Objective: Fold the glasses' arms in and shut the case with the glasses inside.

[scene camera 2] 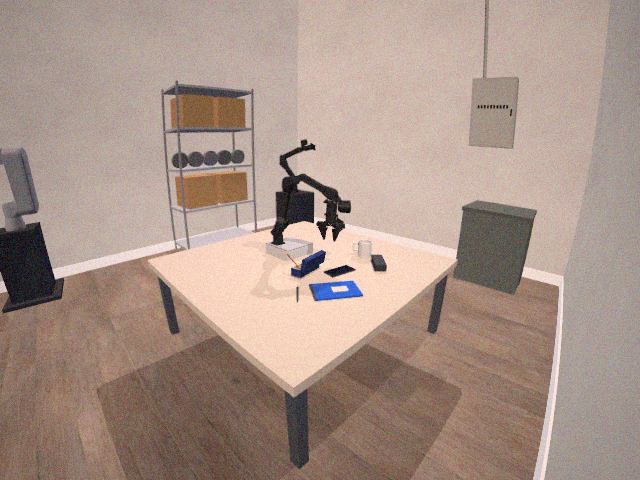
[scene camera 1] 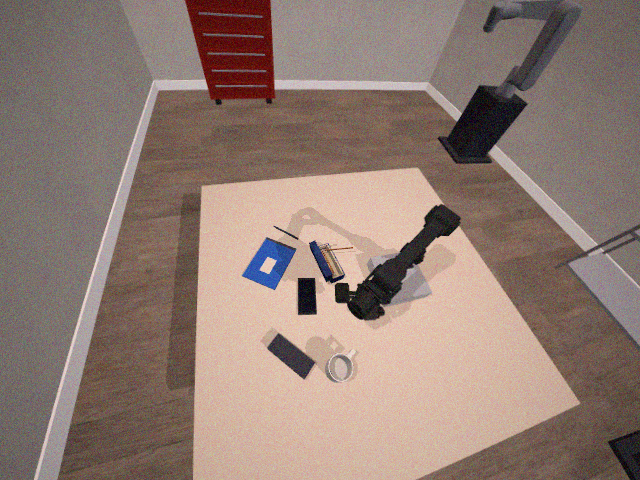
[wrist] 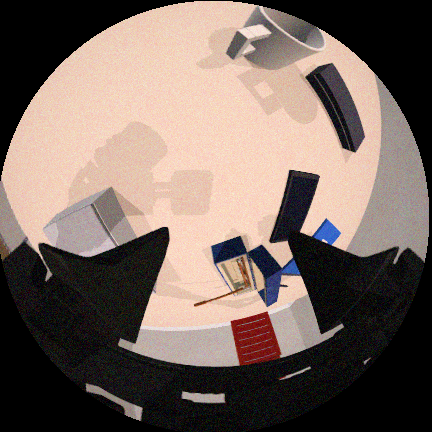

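Seen in the pictures: gripper, fingertip midpoint: (scene camera 2: 329,240) (scene camera 1: 353,297) (wrist: 232,235); arm's base, link origin: (scene camera 2: 278,243).
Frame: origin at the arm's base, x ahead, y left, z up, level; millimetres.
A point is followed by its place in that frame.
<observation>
The blue glasses case (scene camera 1: 320,262) @[y -16, x 372, z 36 mm] (scene camera 2: 313,261) @[y -57, x 387, z 17 mm] (wrist: 229,250) @[y 31, x 299, z -32 mm] is open on the table, its lid raised on the side toward the blue booklet. The brown glasses (wrist: 243,272) @[y -48, x 331, z -31 mm] lie in its cream-lined tray. One glasses arm (scene camera 1: 343,248) (scene camera 2: 293,260) @[y 5, x 144, z -55 mm] (wrist: 220,297) sticks out over the tray's end. I cannot make out how the other arm lies. My gripper (scene camera 2: 329,238) @[y 146, x 280, z 54 mm] (wrist: 232,235) @[y 146, x 280, z 54 mm] is open and empty, pointing down well above the table, off to the mug side of the case. In scene camera 1 its fingers are hidden under the arm.
A black phone (scene camera 1: 307,296) @[y 86, x 431, z -51 mm] (scene camera 2: 339,270) @[y 74, x 435, z -51 mm] (wrist: 296,205) @[y 93, x 431, z -51 mm] and blue booklet (scene camera 1: 281,252) @[y -127, x 520, z -51 mm] (scene camera 2: 320,292) @[y -155, x 548, z -51 mm] lie beside the case. A pen (scene camera 1: 285,231) @[y -239, x 494, z -50 mm] (scene camera 2: 297,293) @[y -237, x 492, z -51 mm], white mug (scene camera 1: 340,367) @[y 350, x 350, z -51 mm] (scene camera 2: 365,249) @[y 325, x 392, z -8 mm] (wrist: 282,47) @[y 315, x 352, z 5 mm] and dark oblong box (scene camera 1: 291,355) @[y 292, x 513, z -24 mm] (scene camera 2: 378,262) @[y 256, x 540, z -24 mm] (wrist: 342,107) @[y 284, x 491, z -24 mm] are farther off. A grey block (scene camera 1: 417,286) @[y 114, x -17, z -2 mm] (wrist: 80,230) @[y 131, x 81, z -1 mm] sits by the arm's base.
</observation>
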